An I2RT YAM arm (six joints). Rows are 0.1 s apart.
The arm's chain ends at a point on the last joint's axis. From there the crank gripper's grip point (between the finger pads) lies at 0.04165 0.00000 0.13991 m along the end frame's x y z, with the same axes.
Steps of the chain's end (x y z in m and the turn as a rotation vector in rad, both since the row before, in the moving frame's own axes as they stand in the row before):
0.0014 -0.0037 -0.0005 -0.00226 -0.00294 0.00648
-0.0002 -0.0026 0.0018 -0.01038 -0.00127 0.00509
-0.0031 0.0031 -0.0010 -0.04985 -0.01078 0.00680
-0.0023 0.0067 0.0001 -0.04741 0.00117 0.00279
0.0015 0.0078 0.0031 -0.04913 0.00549 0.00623
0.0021 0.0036 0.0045 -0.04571 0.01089 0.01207
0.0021 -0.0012 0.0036 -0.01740 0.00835 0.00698
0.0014 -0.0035 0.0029 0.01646 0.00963 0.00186
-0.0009 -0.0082 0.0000 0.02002 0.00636 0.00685
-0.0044 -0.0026 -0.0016 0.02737 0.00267 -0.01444
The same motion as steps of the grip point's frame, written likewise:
0.0010 -0.0031 -0.0004 -0.00226 -0.00294 0.00648
-0.0004 -0.0009 0.0018 -0.01038 -0.00127 0.00509
-0.0046 0.0104 -0.0007 -0.04985 -0.01078 0.00680
-0.0021 0.0134 -0.0001 -0.04741 0.00117 0.00279
0.0022 0.0149 0.0027 -0.04913 0.00549 0.00623
0.0036 0.0105 0.0039 -0.04571 0.01089 0.01207
0.0033 0.0015 0.0032 -0.01740 0.00835 0.00698
0.0027 -0.0057 0.0025 0.01646 0.00963 0.00186
0.0000 -0.0107 -0.0003 0.02002 0.00636 0.00685
-0.0041 -0.0070 -0.0018 0.02737 0.00267 -0.01444

